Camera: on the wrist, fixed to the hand. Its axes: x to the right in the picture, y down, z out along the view.
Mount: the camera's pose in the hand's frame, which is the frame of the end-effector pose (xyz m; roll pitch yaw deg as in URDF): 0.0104 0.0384 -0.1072 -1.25 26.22 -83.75
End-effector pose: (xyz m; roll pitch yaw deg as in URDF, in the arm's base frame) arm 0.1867 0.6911 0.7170 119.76 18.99 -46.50
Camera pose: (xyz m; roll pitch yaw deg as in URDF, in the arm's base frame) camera 0.2665 0.7145 0.7955 -164.89 33.81 49.59
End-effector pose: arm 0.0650 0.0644 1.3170 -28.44 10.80 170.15
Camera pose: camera 0.0787 0.0796 1.2045 -14.97 -0.99 86.05
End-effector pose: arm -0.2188 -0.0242 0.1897 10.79 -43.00 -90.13
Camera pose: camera -0.1612 -0.0989 0.1250 47.06 21.89 -148.89
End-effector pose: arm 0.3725 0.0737 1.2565 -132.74 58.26 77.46
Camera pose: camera 0.4842 0.0933 1.2711 -103.43 -24.79 95.47
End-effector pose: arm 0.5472 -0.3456 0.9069 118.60 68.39 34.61
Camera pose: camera 0.5724 -0.2362 0.9285 -112.45 17.53 155.91
